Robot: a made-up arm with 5 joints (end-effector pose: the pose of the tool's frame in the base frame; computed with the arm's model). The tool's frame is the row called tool. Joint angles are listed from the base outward.
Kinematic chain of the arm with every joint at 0, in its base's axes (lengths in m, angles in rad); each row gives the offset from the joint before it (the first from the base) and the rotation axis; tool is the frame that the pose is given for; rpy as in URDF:
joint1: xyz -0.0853 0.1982 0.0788 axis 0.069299 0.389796 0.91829
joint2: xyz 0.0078 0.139 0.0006 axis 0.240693 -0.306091 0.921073
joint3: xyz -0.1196 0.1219 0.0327 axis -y
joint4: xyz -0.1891 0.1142 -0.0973 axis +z
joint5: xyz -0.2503 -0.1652 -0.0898 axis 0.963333 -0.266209 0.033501
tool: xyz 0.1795 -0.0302 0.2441 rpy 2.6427 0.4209 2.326
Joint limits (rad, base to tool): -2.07..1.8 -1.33..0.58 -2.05..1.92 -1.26..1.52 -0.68..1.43
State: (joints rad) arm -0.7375 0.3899 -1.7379 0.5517 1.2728
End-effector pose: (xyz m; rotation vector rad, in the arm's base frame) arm -0.2729 0.1832 0.1176 -1.7165 -1.1001 -1.2641
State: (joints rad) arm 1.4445 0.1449 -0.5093 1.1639 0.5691
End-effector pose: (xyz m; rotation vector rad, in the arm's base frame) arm -0.2072 0.2017 0.1698 1.0017 -1.1022 -0.6086
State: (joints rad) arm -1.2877 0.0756 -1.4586 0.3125 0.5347
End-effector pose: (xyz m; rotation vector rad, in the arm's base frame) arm -0.1569 0.3673 0.2405 -2.2841 -1.4958 -1.2913
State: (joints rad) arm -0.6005 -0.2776 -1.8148 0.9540 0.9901
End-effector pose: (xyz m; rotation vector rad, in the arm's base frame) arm -0.1864 0.3680 0.0400 -1.5316 -0.6095 -1.5242
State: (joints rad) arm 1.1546 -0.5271 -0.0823 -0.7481 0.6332
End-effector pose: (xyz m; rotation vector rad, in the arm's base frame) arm -0.6237 0.0556 0.5127 1.2714 2.4868 0.4074
